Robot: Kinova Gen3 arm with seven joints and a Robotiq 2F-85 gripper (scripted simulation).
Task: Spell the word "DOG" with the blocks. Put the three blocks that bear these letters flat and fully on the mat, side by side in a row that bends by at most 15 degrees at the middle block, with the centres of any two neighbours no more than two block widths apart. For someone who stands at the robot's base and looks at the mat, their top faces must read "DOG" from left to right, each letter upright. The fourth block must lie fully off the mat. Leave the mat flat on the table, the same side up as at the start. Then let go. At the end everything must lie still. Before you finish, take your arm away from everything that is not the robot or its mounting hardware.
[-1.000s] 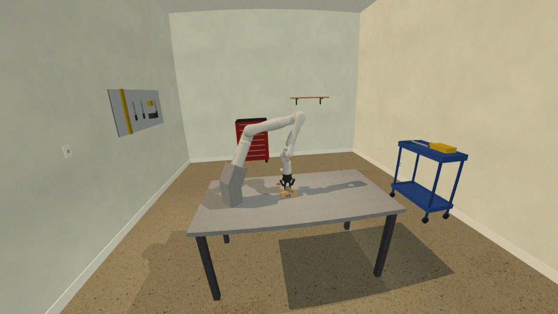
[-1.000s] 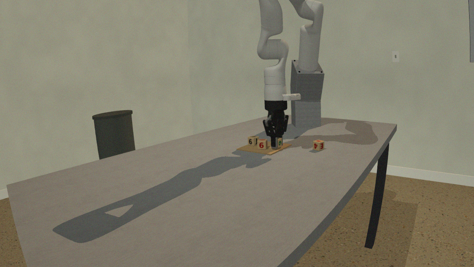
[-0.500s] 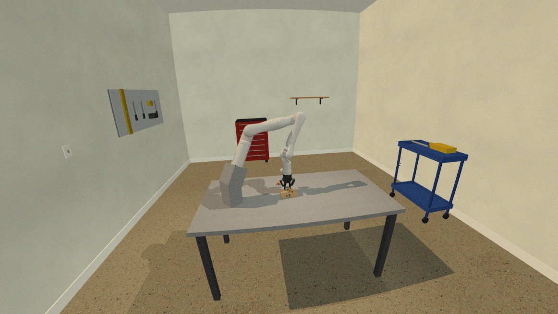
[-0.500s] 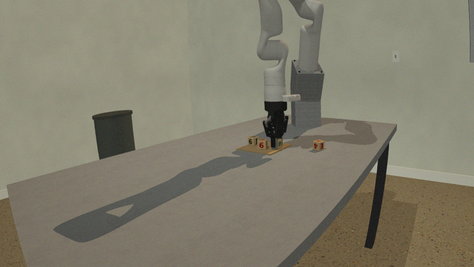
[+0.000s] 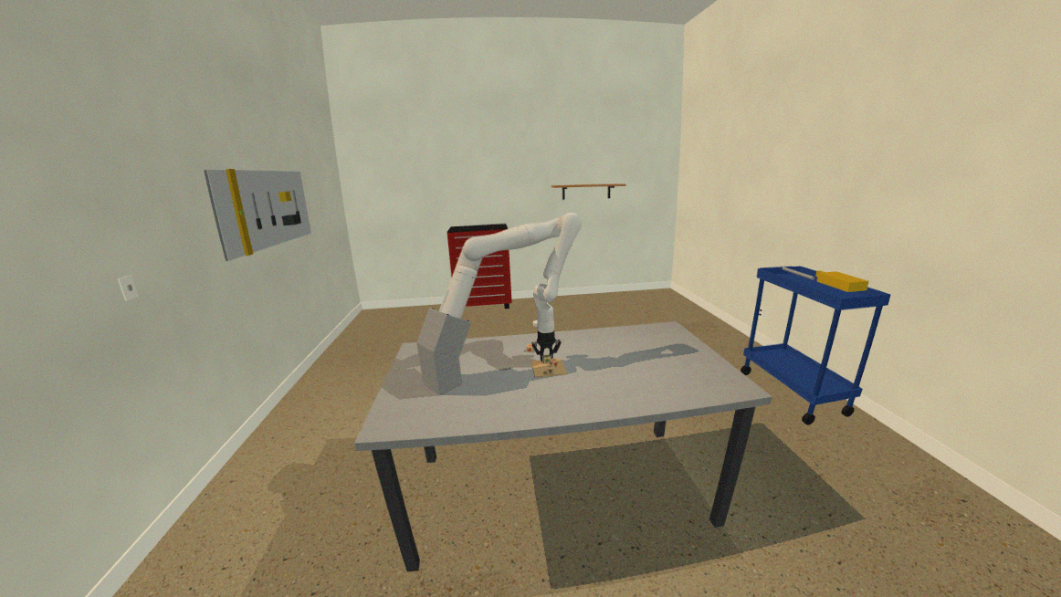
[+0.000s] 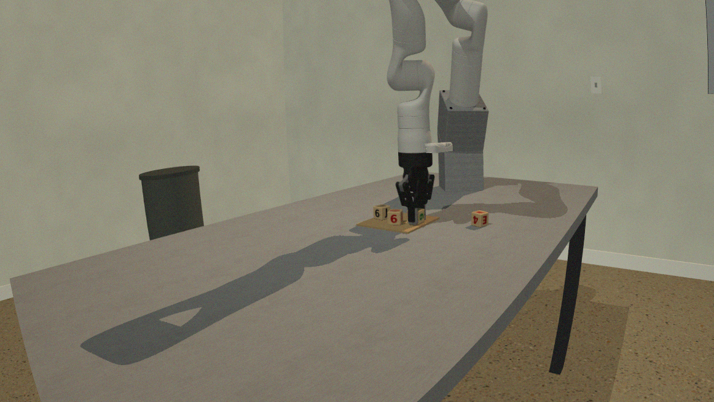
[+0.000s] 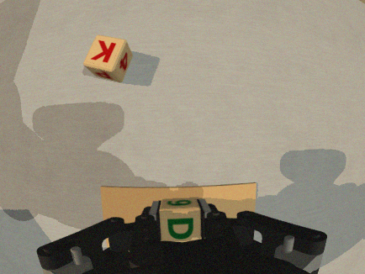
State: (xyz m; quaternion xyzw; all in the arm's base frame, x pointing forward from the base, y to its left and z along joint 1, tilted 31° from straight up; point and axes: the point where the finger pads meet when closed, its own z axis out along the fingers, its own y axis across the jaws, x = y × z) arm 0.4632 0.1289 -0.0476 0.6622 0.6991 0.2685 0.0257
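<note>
Now: the D block right at my hand. Round my hand: O block 4 cm to the right, 3 cm ahead, 1 cm below; tan mat 5 cm to the right, 2 cm below, 1 cm ahead; G block 10 cm to the right, 1 cm below, 1 cm ahead.
</note>
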